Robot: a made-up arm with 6 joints.
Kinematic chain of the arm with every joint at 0, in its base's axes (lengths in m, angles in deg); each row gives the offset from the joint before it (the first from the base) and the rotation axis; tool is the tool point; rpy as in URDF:
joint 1: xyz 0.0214 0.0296 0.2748 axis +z
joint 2: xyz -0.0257 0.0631 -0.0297 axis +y
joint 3: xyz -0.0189 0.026 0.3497 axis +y
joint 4: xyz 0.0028 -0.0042 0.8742 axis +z
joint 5: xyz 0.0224 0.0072 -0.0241 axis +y
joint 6: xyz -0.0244 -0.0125 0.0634 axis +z
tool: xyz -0.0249 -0.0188 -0.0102 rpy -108.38 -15.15 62
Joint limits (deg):
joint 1: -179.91..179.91
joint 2: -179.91..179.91
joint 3: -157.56..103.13
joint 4: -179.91..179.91
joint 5: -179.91..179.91
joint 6: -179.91..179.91
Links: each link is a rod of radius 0.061 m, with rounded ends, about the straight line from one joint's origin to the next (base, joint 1, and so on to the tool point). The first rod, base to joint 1, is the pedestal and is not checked.
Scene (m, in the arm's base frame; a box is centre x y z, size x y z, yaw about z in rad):
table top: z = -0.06
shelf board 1: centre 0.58 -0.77 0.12 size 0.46 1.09 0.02 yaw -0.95
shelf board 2: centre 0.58 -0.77 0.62 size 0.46 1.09 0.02 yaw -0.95
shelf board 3: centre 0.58 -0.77 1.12 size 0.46 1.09 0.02 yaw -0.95
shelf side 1: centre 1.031 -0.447 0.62 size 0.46 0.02 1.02 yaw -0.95
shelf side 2: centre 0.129 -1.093 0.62 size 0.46 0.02 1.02 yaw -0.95
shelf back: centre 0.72 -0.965 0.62 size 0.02 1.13 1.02 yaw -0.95
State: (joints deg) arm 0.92 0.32 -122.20 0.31 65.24 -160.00
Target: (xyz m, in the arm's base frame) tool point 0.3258 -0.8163 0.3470
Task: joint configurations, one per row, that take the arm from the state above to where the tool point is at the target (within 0.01 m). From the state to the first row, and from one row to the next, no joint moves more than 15 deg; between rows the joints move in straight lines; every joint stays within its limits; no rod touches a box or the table.
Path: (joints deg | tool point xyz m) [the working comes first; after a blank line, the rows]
Joints at the target: 115.85 -0.50 -110.54 -8.58 64.76 -161.78
Straight joint move there: touches shelf side 2.

1: 14.63 6.34 -126.10 -1.22 67.61 -161.43 | -0.7815 -0.0726 0.2223
2: 28.35 12.37 -130.01 -2.76 69.98 -162.85 | -0.7114 -0.2505 0.2507
3: 42.06 18.39 -133.91 -4.29 72.35 -164.28 | -0.6035 -0.4008 0.2756
4: 55.77 24.41 -137.82 -5.83 74.72 -165.70 | -0.4669 -0.5166 0.2966
5: 69.49 30.43 -141.72 -7.36 77.09 -167.13 | -0.3119 -0.5933 0.3143
6: 83.20 36.46 -145.62 -8.89 79.46 -168.55 | -0.1491 -0.6294 0.3285
7: 96.92 42.48 -149.53 -10.43 81.83 -169.98 | 0.0117 -0.6260 0.3393
8: 110.63 48.50 -153.43 -11.96 84.20 -171.40 | 0.1615 -0.5865 0.3470
9: 111.94 36.25 -142.71 -11.12 79.34 -168.99 | 0.1954 -0.6383 0.3693
10: 113.24 24.00 -131.99 -10.27 74.48 -166.59 | 0.2346 -0.6960 0.3776
11: 114.55 11.75 -121.26 -9.42 69.62 -164.18 | 0.2785 -0.7565 0.3705
12: 115.85 -0.50 -110.54 -8.58 64.76 -161.78 | 0.3258 -0.8163 0.3470

